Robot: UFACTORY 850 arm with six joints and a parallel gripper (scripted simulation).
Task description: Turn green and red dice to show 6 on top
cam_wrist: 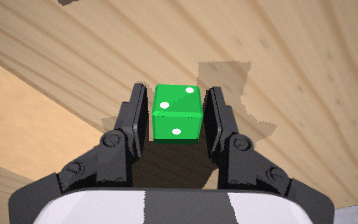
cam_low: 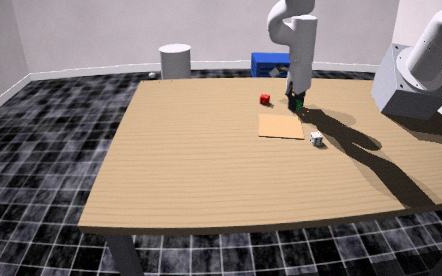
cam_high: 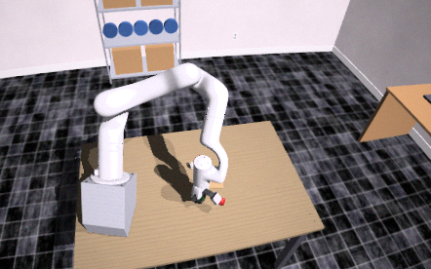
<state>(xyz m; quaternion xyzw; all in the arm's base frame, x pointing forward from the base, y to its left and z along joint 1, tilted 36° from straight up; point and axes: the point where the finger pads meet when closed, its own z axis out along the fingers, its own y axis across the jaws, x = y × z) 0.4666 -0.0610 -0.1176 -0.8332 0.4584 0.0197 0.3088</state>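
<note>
The green die lies 1 cm below my hand. Round my hand: red die 10 cm ahead, 5 cm to the right, 1 cm below; tan mat 12 cm to the left, 10 cm ahead, 2 cm below; white die 23 cm to the left, 2 cm ahead, 1 cm below.
</note>
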